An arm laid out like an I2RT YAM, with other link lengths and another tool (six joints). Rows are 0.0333 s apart.
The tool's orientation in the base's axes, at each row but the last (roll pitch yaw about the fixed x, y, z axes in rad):
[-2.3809 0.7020 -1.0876]
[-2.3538 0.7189 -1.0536]
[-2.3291 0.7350 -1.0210]
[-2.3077 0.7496 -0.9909]
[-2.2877 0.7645 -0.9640]
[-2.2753 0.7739 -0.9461]
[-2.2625 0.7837 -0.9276]
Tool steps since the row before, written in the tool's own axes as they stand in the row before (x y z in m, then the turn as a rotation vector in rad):
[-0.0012 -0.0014 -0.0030 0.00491 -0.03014 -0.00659]
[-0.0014 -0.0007 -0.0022 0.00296 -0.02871 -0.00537]
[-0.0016 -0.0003 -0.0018 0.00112 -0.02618 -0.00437]
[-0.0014 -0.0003 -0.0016 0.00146 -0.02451 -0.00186]
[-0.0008 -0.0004 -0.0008 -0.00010 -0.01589 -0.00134]
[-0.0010 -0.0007 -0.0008 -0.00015 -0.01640 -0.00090]
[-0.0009 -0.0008 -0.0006 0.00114 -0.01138 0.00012]
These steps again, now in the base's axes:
[-0.0004 -0.0015 0.0032 0.02472 -0.00990 0.01634]
[-0.0008 -0.0008 0.0025 0.02326 -0.00762 0.01621]
[-0.0010 -0.0004 0.0022 0.02079 -0.00554 0.01558]
[-0.0009 -0.0004 0.0019 0.02045 -0.00368 0.01321]
[-0.0003 -0.0002 0.0012 0.01278 -0.00187 0.00935]
[-0.0001 -0.0001 0.0015 0.01334 -0.00152 0.00946]
[0.0001 0.0000 0.0013 0.01004 -0.00114 0.00535]

